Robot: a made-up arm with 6 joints. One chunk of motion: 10 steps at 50 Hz.
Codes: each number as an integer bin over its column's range. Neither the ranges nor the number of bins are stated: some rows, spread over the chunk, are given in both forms.
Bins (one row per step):
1: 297 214 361 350 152 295
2: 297 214 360 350 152 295
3: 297 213 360 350 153 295
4: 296 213 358 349 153 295
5: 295 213 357 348 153 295
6: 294 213 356 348 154 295
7: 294 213 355 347 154 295
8: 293 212 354 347 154 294
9: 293 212 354 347 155 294
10: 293 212 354 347 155 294
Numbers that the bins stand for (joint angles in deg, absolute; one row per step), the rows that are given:
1: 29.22 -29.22 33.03 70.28 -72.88 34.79
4: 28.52 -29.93 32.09 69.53 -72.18 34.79
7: 27.11 -29.93 31.15 68.05 -71.47 34.79
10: 26.41 -30.63 30.84 68.05 -70.77 33.91
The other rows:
2: 29.22 -29.22 32.72 70.28 -72.88 34.79
3: 29.22 -29.93 32.72 70.28 -72.18 34.79
5: 27.81 -29.93 31.78 68.79 -72.18 34.79
6: 27.11 -29.93 31.47 68.79 -71.47 34.79
8: 26.41 -30.63 30.84 68.05 -71.47 33.91
9: 26.41 -30.63 30.84 68.05 -70.77 33.91

